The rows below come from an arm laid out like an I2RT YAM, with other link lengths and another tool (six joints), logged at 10 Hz.
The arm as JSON. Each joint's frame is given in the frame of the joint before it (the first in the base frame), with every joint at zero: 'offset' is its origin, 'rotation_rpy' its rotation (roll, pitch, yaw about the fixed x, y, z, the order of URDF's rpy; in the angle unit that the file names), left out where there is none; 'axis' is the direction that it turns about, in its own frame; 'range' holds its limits. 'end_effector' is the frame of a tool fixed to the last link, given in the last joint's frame.
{
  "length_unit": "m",
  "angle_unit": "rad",
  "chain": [
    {
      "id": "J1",
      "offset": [
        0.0,
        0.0,
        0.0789
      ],
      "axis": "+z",
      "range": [
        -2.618,
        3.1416
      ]
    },
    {
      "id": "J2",
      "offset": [
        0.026,
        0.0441,
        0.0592
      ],
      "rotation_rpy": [
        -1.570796,
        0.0,
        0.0
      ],
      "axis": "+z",
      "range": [
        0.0,
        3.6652
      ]
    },
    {
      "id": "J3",
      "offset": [
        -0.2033,
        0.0,
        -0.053
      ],
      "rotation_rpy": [
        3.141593,
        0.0,
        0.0
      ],
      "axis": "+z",
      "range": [
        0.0,
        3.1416
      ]
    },
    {
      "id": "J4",
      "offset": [
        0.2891,
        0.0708,
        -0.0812
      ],
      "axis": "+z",
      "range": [
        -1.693,
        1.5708
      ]
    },
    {
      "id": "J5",
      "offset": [
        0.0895,
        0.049,
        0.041
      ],
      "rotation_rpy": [
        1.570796,
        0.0,
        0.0
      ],
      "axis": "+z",
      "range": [
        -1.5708,
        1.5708
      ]
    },
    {
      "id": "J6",
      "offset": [
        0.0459,
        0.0,
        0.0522
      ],
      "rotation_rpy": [
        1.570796,
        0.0,
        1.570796
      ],
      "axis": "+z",
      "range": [
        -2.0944,
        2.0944
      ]
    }
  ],
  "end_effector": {
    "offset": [
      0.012,
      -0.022,
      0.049
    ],
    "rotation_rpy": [
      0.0,
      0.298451,
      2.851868
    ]
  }
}
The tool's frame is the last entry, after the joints.
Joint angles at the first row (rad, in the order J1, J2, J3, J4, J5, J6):
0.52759, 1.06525, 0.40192, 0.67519, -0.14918, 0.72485
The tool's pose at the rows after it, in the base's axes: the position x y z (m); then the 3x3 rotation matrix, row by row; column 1 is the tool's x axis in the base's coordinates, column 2 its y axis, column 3 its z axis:
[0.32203 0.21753 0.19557], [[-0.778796 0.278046 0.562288], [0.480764 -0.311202 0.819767], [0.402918 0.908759 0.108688]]
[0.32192 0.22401 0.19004], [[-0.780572 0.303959 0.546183], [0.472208 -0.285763 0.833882], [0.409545 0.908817 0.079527]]
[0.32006 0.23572 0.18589], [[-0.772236 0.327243 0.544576], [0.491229 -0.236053 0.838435], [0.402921 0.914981 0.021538]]
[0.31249 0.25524 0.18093], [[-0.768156 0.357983 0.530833], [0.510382 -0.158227 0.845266], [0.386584 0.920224 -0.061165]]
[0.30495 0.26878 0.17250], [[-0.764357 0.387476 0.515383], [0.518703 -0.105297 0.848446], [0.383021 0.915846 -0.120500]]
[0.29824 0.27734 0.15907], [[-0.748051 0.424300 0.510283], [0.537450 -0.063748 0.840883], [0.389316 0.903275 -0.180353]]
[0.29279 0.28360 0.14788], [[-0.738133 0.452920 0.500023], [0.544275 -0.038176 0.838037], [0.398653 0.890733 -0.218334]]
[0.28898 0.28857 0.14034], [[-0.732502 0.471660 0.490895], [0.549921 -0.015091 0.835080], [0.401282 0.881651 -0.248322]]
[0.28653 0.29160 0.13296], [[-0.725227 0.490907 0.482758], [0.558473 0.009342 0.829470], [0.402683 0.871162 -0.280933]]
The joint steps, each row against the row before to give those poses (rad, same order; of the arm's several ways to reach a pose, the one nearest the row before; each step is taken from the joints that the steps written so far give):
0.00571, 0.01743, 0.00790, -0.01712, -0.01491, -0.00728
0.01176, 0.02526, 0.01642, -0.02148, -0.00992, -0.00746
0.03541, 0.02639, 0.03702, -0.06454, 0.03421, -0.02998
0.06264, 0.03124, 0.05065, -0.09405, 0.05298, -0.04074
0.04558, 0.03020, 0.02705, -0.05332, 0.03434, -0.01548
0.03564, 0.03298, 0.01472, -0.04259, 0.03783, 0.00099
0.02494, 0.02912, 0.00772, -0.01959, 0.01869, 0.00796
0.01844, 0.02374, 0.01051, -0.01814, 0.01346, 0.00216
0.01171, 0.02126, 0.01093, -0.02377, 0.00958, 0.00005

